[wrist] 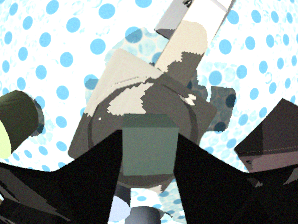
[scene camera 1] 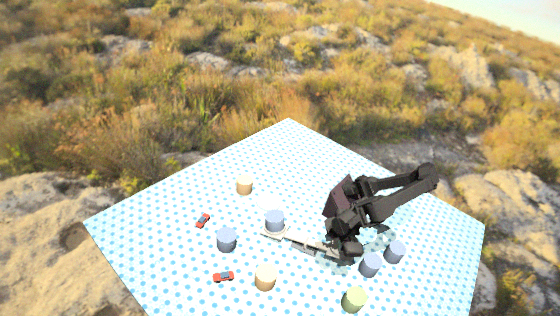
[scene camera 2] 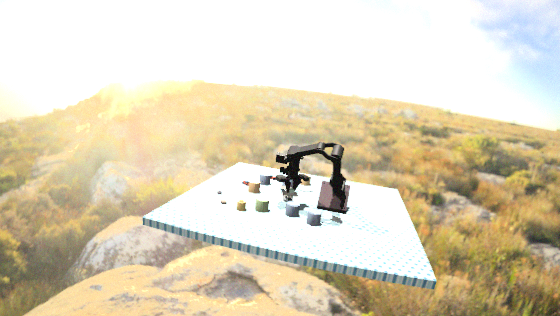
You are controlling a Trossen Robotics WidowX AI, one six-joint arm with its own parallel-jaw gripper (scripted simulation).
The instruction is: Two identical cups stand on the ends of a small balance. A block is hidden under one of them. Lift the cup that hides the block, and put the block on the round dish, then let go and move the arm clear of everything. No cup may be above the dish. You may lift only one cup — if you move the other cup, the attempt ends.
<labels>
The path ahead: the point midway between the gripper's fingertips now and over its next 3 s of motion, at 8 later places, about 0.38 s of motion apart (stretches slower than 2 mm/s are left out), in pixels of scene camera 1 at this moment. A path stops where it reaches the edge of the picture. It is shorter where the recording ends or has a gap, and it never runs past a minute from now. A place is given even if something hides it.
The gripper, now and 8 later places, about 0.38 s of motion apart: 341,246; 344,239; 348,229; 334,225; 319,219; 305,212; 293,205; 283,199; 275,193
</labels>
